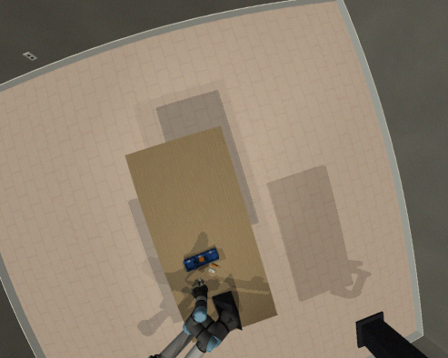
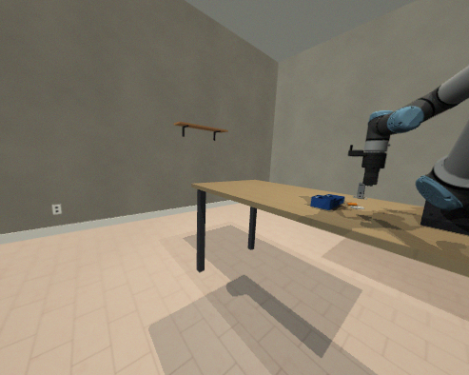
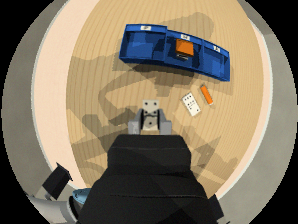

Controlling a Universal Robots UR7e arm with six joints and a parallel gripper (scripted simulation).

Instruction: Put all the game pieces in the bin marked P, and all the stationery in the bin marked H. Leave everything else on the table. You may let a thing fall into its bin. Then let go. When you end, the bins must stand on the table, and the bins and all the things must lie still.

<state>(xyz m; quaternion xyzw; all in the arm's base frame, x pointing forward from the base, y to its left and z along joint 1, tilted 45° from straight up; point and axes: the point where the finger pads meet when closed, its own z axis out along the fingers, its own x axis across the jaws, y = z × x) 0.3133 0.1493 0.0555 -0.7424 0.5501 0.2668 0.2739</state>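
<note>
My gripper is now 70 mm short of the orange stick, 120 mm to the left of it and 80 mm above it. From my hand the other things lie so: orange block (160 mm ahead, 30 mm to the right, 70 mm below).
</note>
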